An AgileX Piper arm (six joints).
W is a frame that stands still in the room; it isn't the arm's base.
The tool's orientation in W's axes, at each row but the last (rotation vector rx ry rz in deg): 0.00 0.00 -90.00; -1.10 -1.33 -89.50; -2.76 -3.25 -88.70; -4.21 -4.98 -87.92; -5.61 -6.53 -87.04
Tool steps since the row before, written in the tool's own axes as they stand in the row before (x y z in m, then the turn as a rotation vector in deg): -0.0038 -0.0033 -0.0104 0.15 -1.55 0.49; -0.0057 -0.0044 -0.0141 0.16 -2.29 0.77; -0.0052 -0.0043 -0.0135 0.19 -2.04 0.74; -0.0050 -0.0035 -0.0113 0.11 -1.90 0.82; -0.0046 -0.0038 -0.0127 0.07 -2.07 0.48
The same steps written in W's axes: -0.0033 0.0038 -0.0104 -1.55 -0.15 0.49; -0.0044 0.0053 -0.0143 -2.29 -0.16 0.77; -0.0043 0.0042 -0.0138 -2.04 -0.19 0.74; -0.0036 0.0037 -0.0118 -1.90 -0.09 0.81; -0.0038 0.0026 -0.0132 -2.07 -0.11 0.47
